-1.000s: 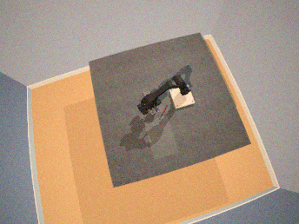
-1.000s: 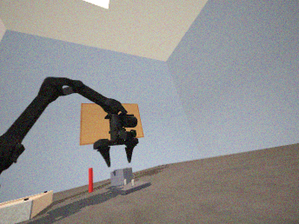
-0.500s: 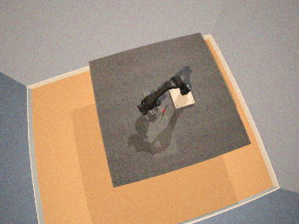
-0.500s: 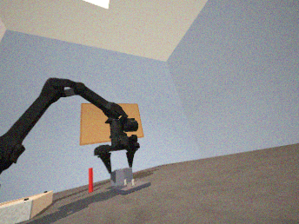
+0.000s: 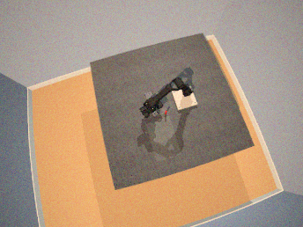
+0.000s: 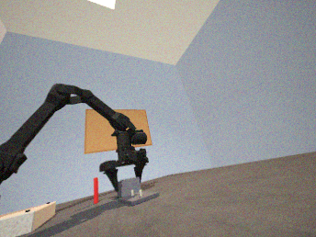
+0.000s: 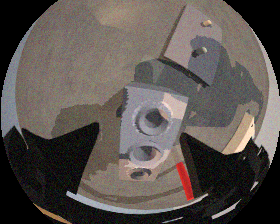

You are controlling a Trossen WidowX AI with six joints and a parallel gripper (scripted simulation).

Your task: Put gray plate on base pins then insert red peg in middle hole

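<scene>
Right now my gripper tip is 2 cm below the gray plate. Also, from my gripper tip: red peg (11 cm behind, 5 cm to the left, 2 cm above); base (1 cm behind, 14 cm to the right, 1 cm below).
</scene>
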